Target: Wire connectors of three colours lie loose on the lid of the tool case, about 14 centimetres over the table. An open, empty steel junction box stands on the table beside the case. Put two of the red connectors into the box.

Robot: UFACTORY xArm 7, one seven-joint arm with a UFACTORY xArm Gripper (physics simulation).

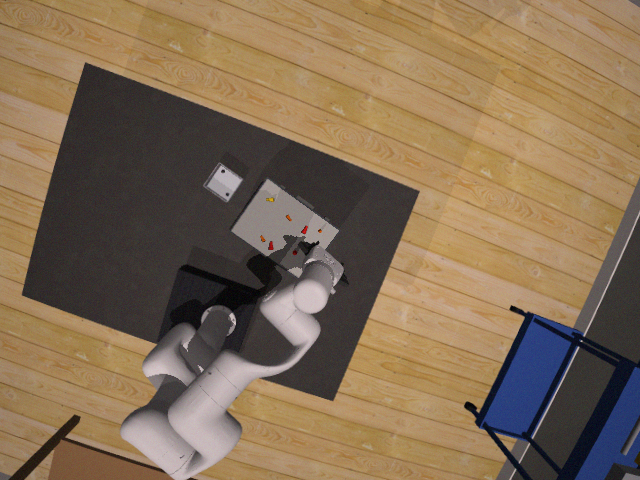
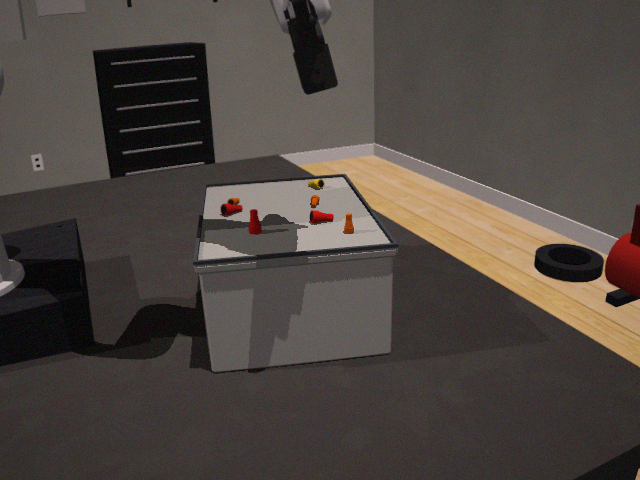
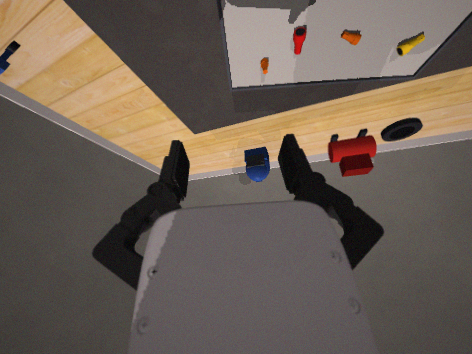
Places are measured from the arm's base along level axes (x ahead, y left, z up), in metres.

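Where they show: gripper, between the fingertips: (image 1: 327, 255) (image 2: 319, 88) (image 3: 233, 149); arm's base, origin of its link: (image 1: 219, 321).
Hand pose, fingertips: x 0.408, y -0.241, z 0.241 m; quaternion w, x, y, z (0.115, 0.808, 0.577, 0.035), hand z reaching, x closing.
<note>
Each offset is from my fingertips to the centre of the thing.
One red connector {0.055 m back, 0.081 m left, 0.158 m down} (image 1: 294, 252) (image 2: 254, 222) stands upright on the tool case lid (image 1: 251, 215) (image 2: 279, 193) (image 3: 325, 70), in the arm's shadow. A second red connector {0.029 m ahead, 0.078 m left, 0.165 m down} (image 1: 304, 229) (image 2: 321, 217) (image 3: 299, 40) lies on its side near an upright orange one {0.044 m ahead, 0.031 m left, 0.161 m down} (image 1: 320, 230) (image 2: 348, 224) (image 3: 265, 65). A third red connector {0.063 m back, 0.162 m left, 0.165 m down} (image 1: 270, 245) (image 2: 231, 208) lies beside another orange one {0.051 m back, 0.197 m left, 0.167 m down} (image 1: 262, 238) (image 2: 233, 200). The junction box {0.066 m ahead, 0.407 m left, 0.292 m down} (image 1: 223, 182) is open and empty beside the case. My gripper (image 1: 327, 261) (image 2: 320, 88) (image 3: 233, 149) is open and empty, tilted, well above the lid's near end.
A third orange connector {0.045 m ahead, 0.142 m left, 0.167 m down} (image 1: 288, 217) (image 2: 314, 200) (image 3: 351, 37) and a yellow connector {0.078 m ahead, 0.221 m left, 0.166 m down} (image 1: 270, 199) (image 2: 316, 183) (image 3: 411, 44) lie on the lid. The arm's black base block (image 1: 178, 289) (image 2: 36, 320) stands beside the case. A blue cart (image 1: 504, 370) stands off the mat.
</note>
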